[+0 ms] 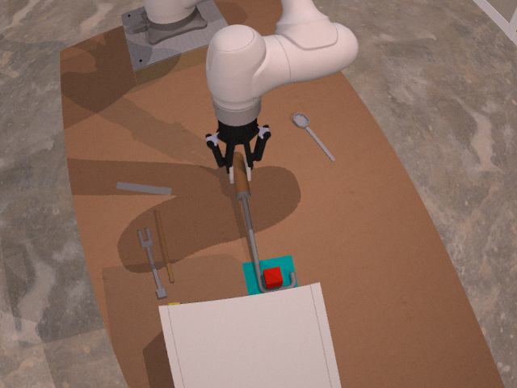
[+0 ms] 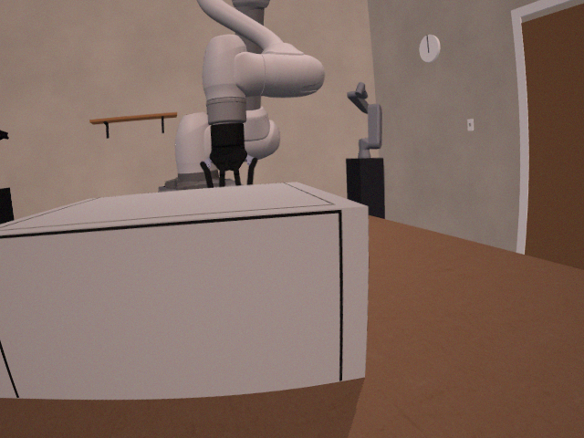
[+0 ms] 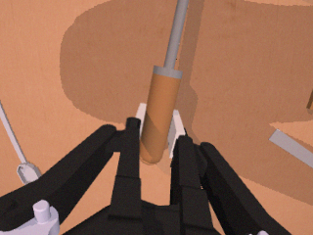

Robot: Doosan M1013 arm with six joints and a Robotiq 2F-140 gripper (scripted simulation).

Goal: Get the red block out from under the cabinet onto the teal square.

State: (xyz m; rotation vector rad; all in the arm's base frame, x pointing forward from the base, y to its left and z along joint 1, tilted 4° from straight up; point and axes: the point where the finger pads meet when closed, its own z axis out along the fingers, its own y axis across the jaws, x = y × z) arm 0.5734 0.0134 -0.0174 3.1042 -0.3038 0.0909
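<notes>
Right now the long hook tool is 120 mm ahead of my hand, 10 mm to the left of it and 20 mm below it. The rest, counted from my hand: grey spoon: 70 mm behind, 210 mm to the left, 30 mm below; grey flat bar: 60 mm behind, 220 mm to the right, 40 mm below; thin wooden stick: 100 mm ahead, 220 mm to the right, 30 mm below.
</notes>
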